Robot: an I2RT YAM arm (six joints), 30 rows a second.
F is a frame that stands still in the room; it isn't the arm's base.
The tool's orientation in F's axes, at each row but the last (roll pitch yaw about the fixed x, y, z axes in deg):
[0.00 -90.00 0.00]
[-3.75 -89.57 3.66]
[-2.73 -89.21 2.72]
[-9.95 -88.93 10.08]
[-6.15 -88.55 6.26]
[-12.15 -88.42 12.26]
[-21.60 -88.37 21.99]
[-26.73 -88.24 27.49]
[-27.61 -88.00 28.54]
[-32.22 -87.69 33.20]
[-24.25 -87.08 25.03]
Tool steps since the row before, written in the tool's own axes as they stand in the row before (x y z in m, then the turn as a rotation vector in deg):
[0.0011 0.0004 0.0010 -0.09 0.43 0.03]
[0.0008 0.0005 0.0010 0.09 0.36 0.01]
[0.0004 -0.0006 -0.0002 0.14 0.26 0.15]
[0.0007 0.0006 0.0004 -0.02 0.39 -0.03]
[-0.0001 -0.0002 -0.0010 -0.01 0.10 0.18]
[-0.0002 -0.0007 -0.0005 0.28 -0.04 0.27]
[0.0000 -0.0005 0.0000 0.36 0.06 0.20]
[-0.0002 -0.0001 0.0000 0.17 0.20 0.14]
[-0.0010 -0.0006 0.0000 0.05 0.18 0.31]
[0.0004 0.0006 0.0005 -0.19 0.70 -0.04]
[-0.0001 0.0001 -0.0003 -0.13 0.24 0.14]
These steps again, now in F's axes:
[-0.0010 0.0004 0.0011 -0.03 0.43 -0.09]
[-0.0010 0.0005 0.0008 -0.01 0.36 0.09]
[0.0002 -0.0006 0.0004 -0.15 0.26 0.14]
[-0.0004 0.0006 0.0007 0.03 0.39 -0.02]
[0.0010 -0.0002 -0.0001 -0.18 0.10 -0.01]
[0.0005 -0.0007 -0.0002 -0.26 -0.04 0.29]
[0.0000 -0.0005 0.0000 -0.19 0.06 0.36]
[0.0000 -0.0001 -0.0002 -0.14 0.20 0.17]
[0.0000 -0.0006 -0.0010 -0.31 0.18 0.06]
[-0.0005 0.0006 0.0004 0.02 0.70 -0.21]
[0.0003 0.0001 -0.0001 -0.15 0.24 -0.13]

